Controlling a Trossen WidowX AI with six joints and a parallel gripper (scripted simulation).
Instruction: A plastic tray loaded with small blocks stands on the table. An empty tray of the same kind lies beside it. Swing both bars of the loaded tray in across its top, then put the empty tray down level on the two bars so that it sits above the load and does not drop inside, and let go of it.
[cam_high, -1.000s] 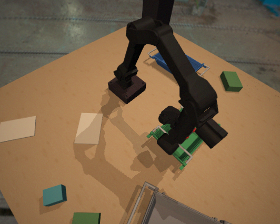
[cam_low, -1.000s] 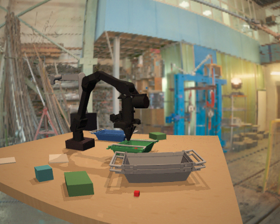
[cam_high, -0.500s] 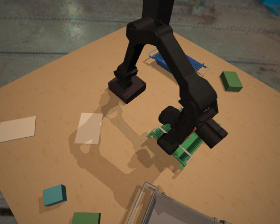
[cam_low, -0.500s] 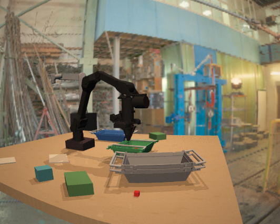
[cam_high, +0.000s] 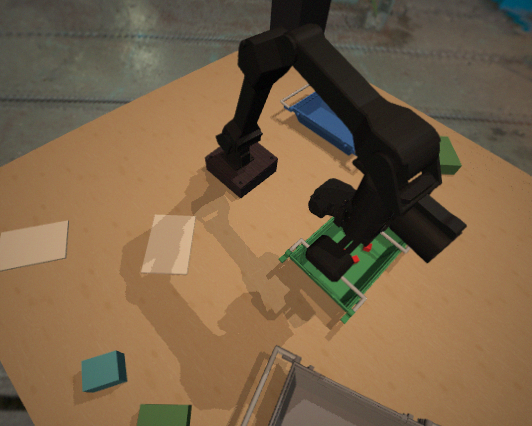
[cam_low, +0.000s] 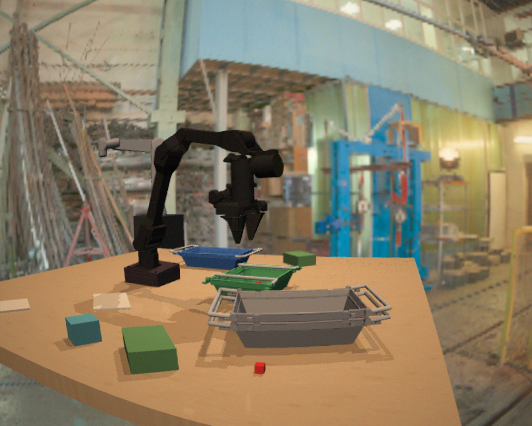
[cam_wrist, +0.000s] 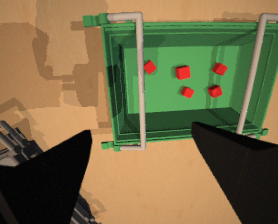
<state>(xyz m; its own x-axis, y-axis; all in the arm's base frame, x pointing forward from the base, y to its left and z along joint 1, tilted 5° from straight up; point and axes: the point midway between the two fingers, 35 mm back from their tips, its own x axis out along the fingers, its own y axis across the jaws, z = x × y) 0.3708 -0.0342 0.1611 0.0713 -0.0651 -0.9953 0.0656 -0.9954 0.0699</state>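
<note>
Now: gripper tip 330 mm past the blue tray, 390 mm to the right of it and 110 mm above it. Also, from my gripper tip: teal block: 130 mm behind, 440 mm to the right, 130 mm below.
</note>
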